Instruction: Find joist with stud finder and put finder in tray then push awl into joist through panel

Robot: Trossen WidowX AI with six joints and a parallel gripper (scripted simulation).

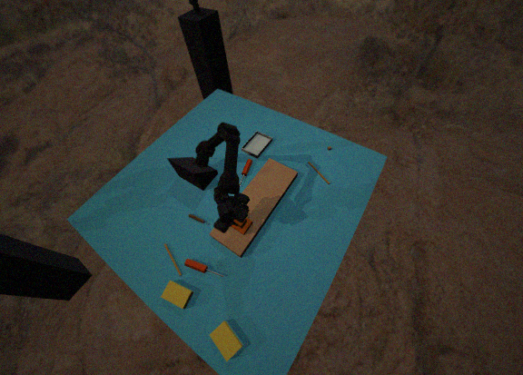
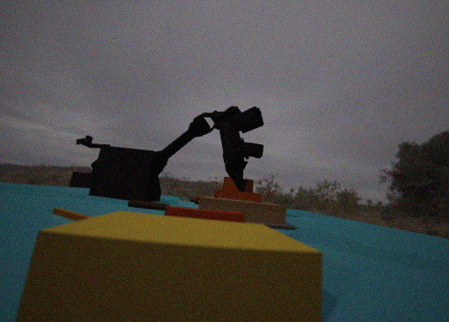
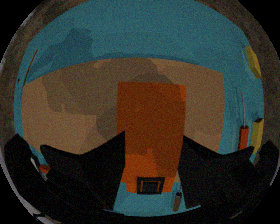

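My gripper tip is now 220 mm past the white tray, 470 mm to the right of it and 50 mm above it. Round my gripper tip: stud finder (20 mm behind, 20 mm above); then awl (180 mm behind, 90 mm to the right, 60 mm below).
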